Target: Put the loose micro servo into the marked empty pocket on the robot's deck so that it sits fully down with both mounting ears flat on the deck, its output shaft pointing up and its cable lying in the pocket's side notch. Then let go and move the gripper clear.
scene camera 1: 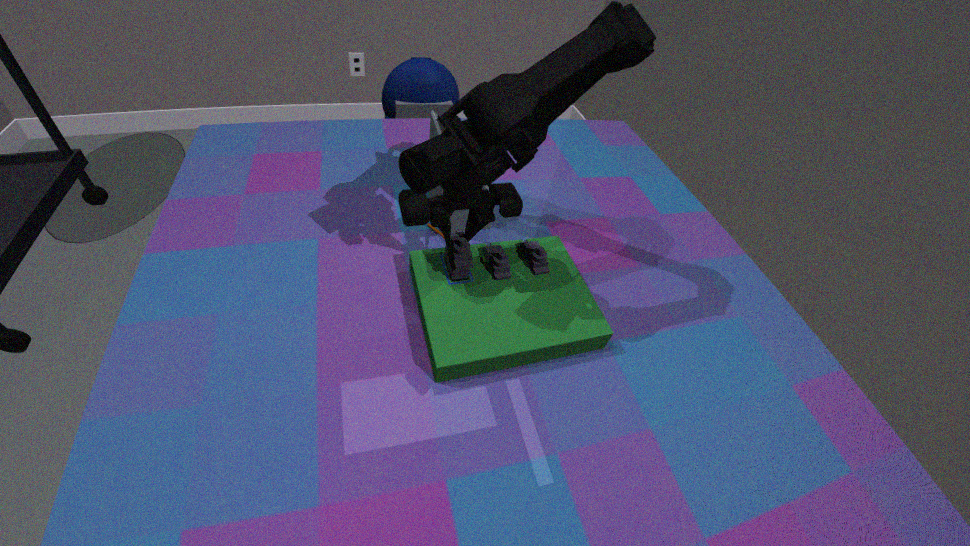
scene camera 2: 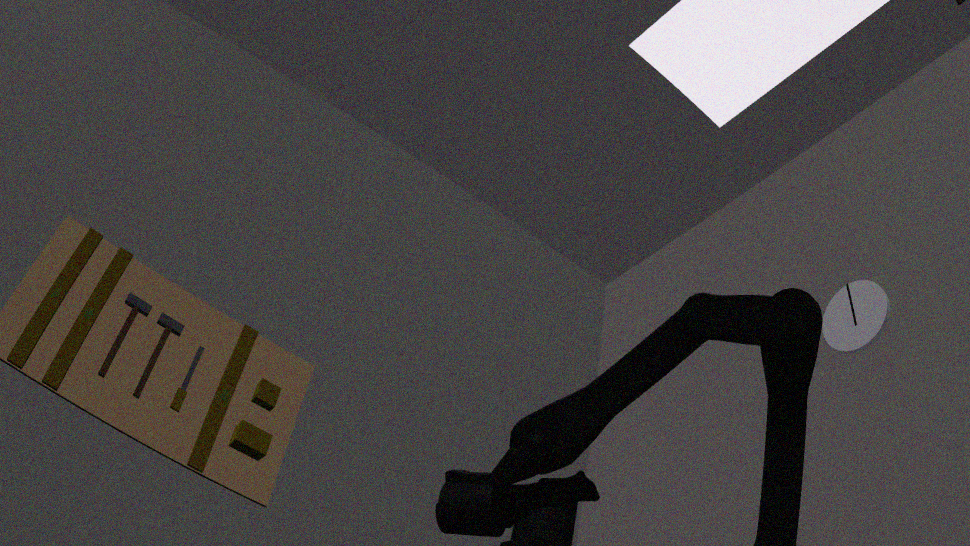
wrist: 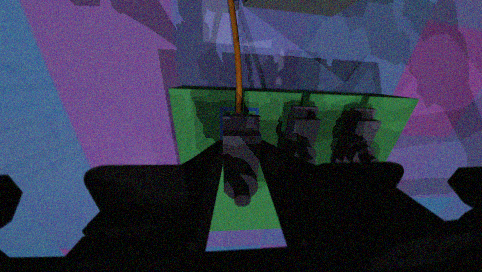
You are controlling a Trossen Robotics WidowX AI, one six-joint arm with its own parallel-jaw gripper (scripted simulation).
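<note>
You'd see my gripper [scene camera 1: 456, 241] here, and the wrist view has the gripper too [wrist: 240, 145]. There's also a green deck [scene camera 1: 471, 328], and that deck [wrist: 260, 214] shows in both views as well.
</note>
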